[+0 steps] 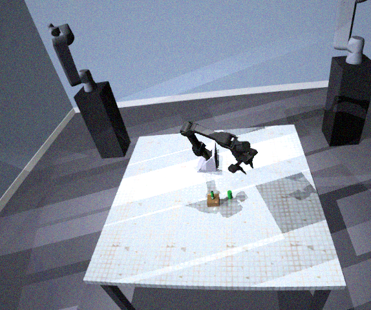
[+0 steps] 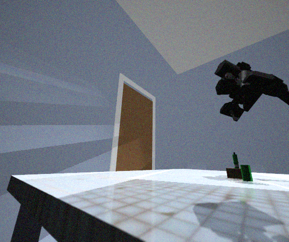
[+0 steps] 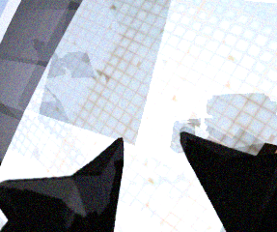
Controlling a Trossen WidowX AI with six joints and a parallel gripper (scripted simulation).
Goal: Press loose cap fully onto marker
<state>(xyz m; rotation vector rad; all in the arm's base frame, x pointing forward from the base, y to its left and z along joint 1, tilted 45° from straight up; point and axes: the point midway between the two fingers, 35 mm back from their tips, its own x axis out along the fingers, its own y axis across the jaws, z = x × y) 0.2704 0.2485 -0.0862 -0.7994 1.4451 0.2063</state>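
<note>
My gripper tip is now 2 cm short of the cap, 12 cm to the left of it and 17 cm above it. From my gripper tip the other things lie so: holder block 5 cm ahead, 23 cm to the right, 18 cm below; marker 5 cm ahead, 23 cm to the right, 12 cm below.
</note>
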